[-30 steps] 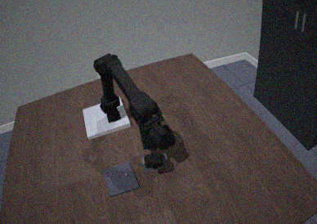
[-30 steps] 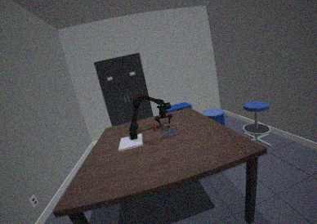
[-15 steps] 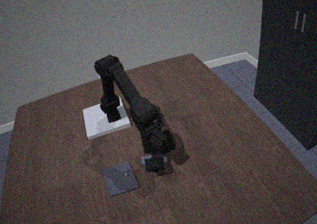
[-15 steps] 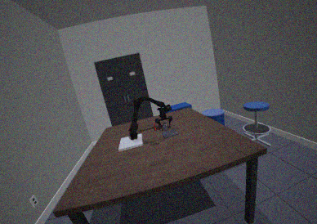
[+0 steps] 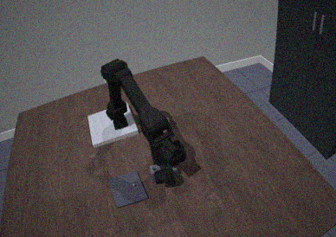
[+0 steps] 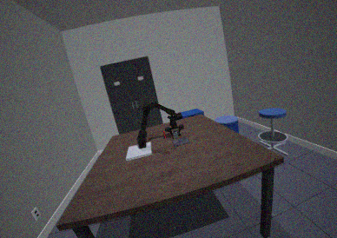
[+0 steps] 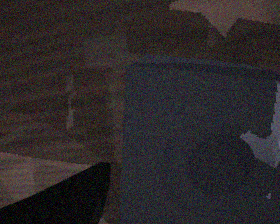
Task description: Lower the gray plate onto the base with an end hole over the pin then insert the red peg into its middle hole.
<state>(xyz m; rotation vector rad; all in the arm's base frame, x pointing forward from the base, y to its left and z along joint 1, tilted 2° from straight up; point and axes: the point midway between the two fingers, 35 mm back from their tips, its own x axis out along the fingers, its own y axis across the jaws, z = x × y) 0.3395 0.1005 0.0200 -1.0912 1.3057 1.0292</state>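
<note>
Right now the gray base is 1 cm ahead of my gripper tip and 14 cm to the right of it. The rest, counted from my gripper tip: gray plate (3 cm above); then red peg (11 cm behind, 2 cm to the left, 3 cm above).
</note>
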